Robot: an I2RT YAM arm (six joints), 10 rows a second.
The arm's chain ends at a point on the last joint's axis. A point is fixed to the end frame.
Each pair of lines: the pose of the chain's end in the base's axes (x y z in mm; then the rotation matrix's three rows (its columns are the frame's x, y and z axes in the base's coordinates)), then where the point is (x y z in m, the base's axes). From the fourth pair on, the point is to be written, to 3 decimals.
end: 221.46, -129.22, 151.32; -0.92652, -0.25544, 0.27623; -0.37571, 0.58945, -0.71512; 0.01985, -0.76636, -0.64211
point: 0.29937 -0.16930 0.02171
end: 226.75, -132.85, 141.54; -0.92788, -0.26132, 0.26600; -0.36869, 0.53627, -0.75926; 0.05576, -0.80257, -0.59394
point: 0.30305 -0.18220 0.01420
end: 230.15, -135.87, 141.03; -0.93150, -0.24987, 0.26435; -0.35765, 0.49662, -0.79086; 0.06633, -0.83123, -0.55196
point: 0.30708 -0.19231 0.01706
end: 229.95, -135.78, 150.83; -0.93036, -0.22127, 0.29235; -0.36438, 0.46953, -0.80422; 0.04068, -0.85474, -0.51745
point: 0.312 -0.195 0.032
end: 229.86, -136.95, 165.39; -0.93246, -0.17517, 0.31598; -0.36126, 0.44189, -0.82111; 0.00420, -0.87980, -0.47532
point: 0.318 -0.200 0.053
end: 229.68, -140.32, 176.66; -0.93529, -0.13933, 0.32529; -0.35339, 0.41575, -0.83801; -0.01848, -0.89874, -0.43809
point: 0.321 -0.208 0.069
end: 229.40, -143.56, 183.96; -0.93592, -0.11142, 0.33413; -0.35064, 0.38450, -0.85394; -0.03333, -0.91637, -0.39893
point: 0.324 -0.215 0.082
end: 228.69, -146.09, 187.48; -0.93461, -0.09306, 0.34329; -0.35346, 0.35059, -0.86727; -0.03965, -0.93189, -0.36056
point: 0.325 -0.221 0.090
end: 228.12, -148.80, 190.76; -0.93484, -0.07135, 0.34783; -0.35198, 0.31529, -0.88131; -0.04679, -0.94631, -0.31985
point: 0.326 -0.228 0.098
